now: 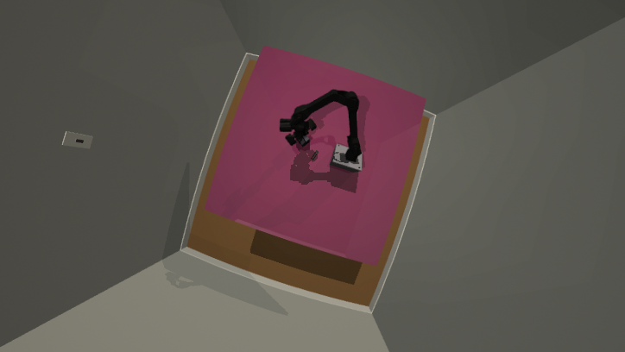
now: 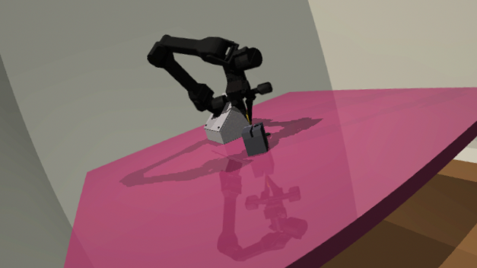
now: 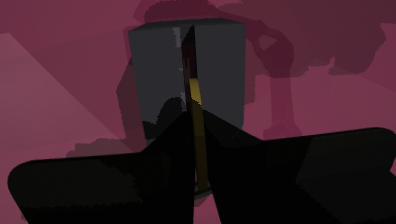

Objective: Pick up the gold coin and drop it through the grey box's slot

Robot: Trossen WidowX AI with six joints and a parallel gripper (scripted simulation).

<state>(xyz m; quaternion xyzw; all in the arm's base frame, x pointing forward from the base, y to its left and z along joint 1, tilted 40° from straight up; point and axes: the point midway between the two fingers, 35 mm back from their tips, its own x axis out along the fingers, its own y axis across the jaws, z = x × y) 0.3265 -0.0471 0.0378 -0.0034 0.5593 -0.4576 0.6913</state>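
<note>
My gripper tip is now 10 mm below the coin.
</note>
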